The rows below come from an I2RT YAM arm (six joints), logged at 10 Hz.
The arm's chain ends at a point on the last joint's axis. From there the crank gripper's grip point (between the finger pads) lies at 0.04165 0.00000 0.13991 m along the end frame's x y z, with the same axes.
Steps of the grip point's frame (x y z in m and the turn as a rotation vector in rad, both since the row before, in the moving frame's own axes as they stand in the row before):
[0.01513, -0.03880, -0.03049, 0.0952, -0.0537, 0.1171]
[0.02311, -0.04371, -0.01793, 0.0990, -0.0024, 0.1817]
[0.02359, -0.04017, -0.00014, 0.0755, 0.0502, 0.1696]
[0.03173, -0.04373, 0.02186, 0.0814, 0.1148, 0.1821]
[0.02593, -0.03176, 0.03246, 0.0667, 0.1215, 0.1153]
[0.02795, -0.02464, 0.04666, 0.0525, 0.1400, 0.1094]
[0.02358, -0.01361, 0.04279, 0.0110, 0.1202, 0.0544]
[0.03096, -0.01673, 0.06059, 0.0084, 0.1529, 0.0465]
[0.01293, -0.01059, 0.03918, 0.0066, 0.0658, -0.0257]
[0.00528, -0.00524, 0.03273, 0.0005, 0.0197, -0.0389]
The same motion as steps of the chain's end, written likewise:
[0.02218, -0.02985, -0.03211, 0.0952, -0.0537, 0.1171]
[0.02287, -0.03744, -0.01772, 0.0990, -0.0024, 0.1817]
[0.01637, -0.03736, 0.00225, 0.0755, 0.0502, 0.1696]
[0.01574, -0.04161, 0.02767, 0.0814, 0.1148, 0.1821]
[0.00907, -0.02840, 0.03867, 0.0667, 0.1215, 0.1153]
[0.00873, -0.02309, 0.05390, 0.0525, 0.1400, 0.1094]
[0.00713, -0.01482, 0.04879, 0.0110, 0.1202, 0.0544]
[0.01016, -0.01801, 0.06856, 0.0084, 0.1529, 0.0465]
[0.00385, -0.00849, 0.04223, 0.0066, 0.0658, -0.0257]
[0.00257, -0.00350, 0.03358, 0.0005, 0.0197, -0.0389]

